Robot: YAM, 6 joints.
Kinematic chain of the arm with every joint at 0, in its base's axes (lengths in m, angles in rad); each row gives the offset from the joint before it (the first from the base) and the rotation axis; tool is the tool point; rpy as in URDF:
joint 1: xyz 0 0 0.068 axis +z
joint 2: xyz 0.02 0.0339 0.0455 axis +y
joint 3: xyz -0.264 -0.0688 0 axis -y
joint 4: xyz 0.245 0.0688 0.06 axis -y
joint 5: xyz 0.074 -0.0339 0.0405 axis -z
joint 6: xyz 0.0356 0 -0.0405 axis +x
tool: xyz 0 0 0 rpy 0 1.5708 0
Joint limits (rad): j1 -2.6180..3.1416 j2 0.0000..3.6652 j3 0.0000..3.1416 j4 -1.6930..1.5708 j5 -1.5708..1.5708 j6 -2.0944..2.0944
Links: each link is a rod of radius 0.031 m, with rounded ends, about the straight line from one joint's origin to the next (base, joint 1, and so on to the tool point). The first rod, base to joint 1, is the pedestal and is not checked.
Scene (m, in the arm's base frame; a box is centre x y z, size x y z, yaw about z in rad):
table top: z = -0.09
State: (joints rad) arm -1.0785 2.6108 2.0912 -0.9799 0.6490 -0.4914
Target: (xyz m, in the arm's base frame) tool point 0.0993 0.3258 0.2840
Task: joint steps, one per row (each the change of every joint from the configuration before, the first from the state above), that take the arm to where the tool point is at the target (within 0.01 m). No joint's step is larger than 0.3 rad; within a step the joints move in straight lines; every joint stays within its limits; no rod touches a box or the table.
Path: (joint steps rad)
1: 0.2661 -0.0843 -0.0429 -0.0536 -0.0266 0.0000
2: 0.2662 -0.0843 -0.0430 -0.0536 -0.0265 0.0000
3: 0.2661 -0.0843 -0.0429 -0.0536 -0.0266 0.0000
4: 0.2661 -0.0844 -0.0429 -0.0535 -0.0265 0.0000
5: 0.2661 -0.0843 -0.0429 -0.0536 -0.0266 0.0000
6: 0.2662 -0.0843 -0.0430 -0.0536 -0.0265 0.0000
7: 0.2661 -0.0843 -0.0429 -0.0536 -0.0266 0.0000
8: 0.2661 -0.0843 -0.0429 -0.0536 -0.0265 0.0000
9: 0.2661 -0.0843 -0.0429 -0.0536 -0.0266 0.0000

